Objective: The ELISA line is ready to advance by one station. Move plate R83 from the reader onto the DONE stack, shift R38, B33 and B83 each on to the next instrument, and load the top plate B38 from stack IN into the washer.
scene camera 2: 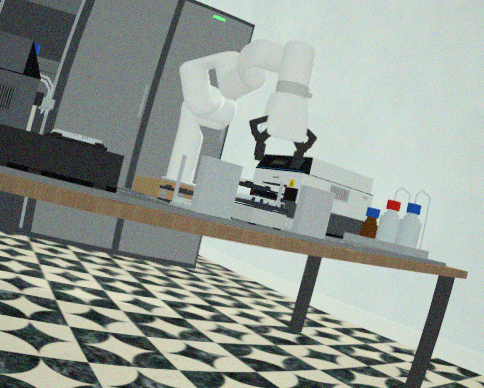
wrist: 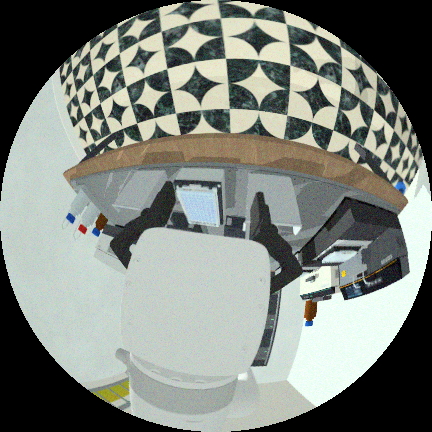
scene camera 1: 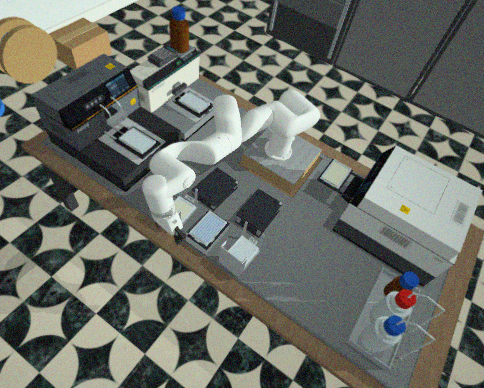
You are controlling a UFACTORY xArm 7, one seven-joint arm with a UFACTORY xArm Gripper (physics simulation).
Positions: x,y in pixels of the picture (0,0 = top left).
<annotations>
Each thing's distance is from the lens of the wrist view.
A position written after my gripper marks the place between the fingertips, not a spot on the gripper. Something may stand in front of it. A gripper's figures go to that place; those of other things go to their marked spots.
my gripper (wrist: 212,194): 0.15 m
white rack (wrist: 278,192): 0.28 m
</annotations>
